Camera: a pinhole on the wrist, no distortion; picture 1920 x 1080 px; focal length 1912.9 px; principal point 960.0 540.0 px. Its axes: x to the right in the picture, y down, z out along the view. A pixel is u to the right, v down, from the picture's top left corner.
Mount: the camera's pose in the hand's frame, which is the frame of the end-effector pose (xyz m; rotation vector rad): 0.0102 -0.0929 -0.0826 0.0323 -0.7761 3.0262
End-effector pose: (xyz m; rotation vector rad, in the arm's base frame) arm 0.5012 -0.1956 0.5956 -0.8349 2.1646 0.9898
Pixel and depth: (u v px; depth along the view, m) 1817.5 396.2 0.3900
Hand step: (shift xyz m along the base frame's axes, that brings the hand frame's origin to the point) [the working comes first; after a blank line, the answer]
In the camera's frame: 0.1748 -0.0293 0.3900

0.3579 0.1363 -0.1386
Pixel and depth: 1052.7 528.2 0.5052
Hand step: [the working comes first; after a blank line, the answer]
In the camera's frame: 0.0245 -0.0031 0.5052

0.3464 0.1189 -0.3287
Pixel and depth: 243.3 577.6 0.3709
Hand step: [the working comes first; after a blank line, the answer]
In the camera's frame: -0.1390 0.0073 0.3709

0.1742 -0.0012 -0.3566
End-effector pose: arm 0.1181 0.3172 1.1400 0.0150 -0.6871 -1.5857
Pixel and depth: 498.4 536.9 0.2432
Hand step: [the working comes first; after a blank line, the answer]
In the camera's frame: -0.0587 -0.0004 0.2432

-0.2531 -0.0182 0.0430
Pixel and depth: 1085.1 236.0 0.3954
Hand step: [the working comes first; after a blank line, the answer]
In the camera's frame: 0.0259 -0.0628 0.3954

-0.3228 0.1233 0.1397
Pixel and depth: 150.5 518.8 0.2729
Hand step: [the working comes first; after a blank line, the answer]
In the camera's frame: -0.1155 -0.0030 0.2729

-0.2839 -0.0600 0.0807
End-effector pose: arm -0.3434 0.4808 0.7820 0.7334 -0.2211 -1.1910
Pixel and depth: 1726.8 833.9 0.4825
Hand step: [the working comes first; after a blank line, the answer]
In the camera's frame: 0.1934 0.0741 0.4825

-0.5250 -0.0323 0.0291
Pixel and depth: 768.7 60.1 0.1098
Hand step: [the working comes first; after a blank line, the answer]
In the camera's frame: -0.0110 -0.0275 0.1098

-0.0978 -0.0531 -0.0608
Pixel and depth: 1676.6 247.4 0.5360
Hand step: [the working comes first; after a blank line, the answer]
In the camera's frame: 0.2008 -0.0820 0.5360

-0.5053 -0.0591 0.1909
